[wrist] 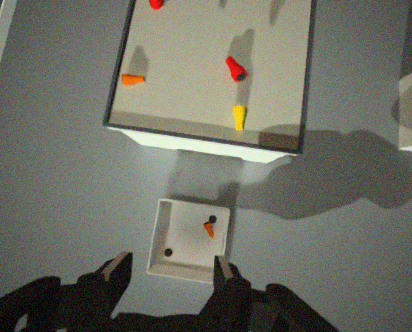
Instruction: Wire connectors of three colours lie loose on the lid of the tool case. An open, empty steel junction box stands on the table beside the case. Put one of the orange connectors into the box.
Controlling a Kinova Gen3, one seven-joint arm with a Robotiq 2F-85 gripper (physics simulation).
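Frame: origin at the arm's base, x down, y left, z ahead, level; centimetres.
Seen in the pictures: gripper, fingertip midpoint: (173, 267).
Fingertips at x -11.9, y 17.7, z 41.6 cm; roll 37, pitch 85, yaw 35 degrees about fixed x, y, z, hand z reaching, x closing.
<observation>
A point is followed by its place in that frame.
An orange connector (209, 230) {z 38.8, x 5.1, y 18.4 cm} lies on the floor of the junction box (182, 276) {z 42.5, x 2.7, y 24.2 cm}, beside a dark round hole near the box's right side. The box is an open, light, square tray standing in front of the tool case. My gripper (173, 267) {z 41.6, x -11.9, y 17.7 cm} is open, with nothing between its fingers. It is above the near part of the box, its fingertips apart to the left and right. A second orange connector (132, 79) {z 47.6, x -5.8, y 0.2 cm} lies on the case lid (190, 90) {z 41.2, x -5.0, y 1.0 cm} near its left edge. A yellow connector (239, 117) {z 35.9, x -6.1, y 4.6 cm} and a red connector (235, 69) {z 36.3, x -6.4, y -0.7 cm} lie on the lid's right half.
Another red connector (156, 3) {z 45.3, x -5.8, y -9.3 cm} shows at the top edge of the view, on the lid. The lid has a dark raised rim. A pale block-like object (406, 120) {z 6.7, x 4.8, y 0.8 cm} stands at the right edge. Shadows fall on the table (60, 175) {z 63.2, x 6.1, y 10.1 cm} right of the box.
</observation>
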